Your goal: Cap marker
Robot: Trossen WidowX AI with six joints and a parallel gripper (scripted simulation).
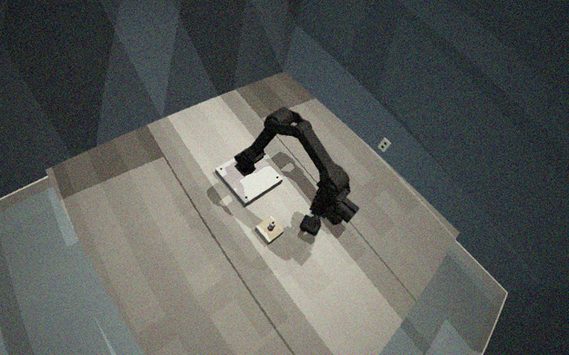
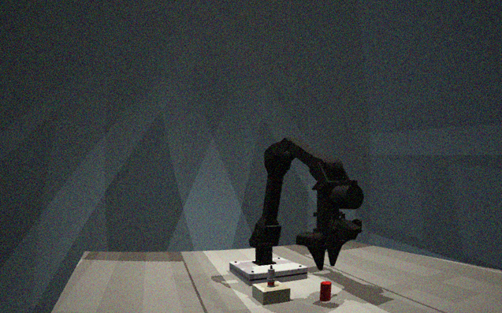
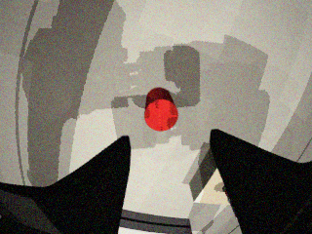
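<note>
My gripper tip is now 7 cm above the red cap. From my gripper tip the other things lie so: holder block: 12 cm to the right, 8 cm behind, 7 cm below.
</note>
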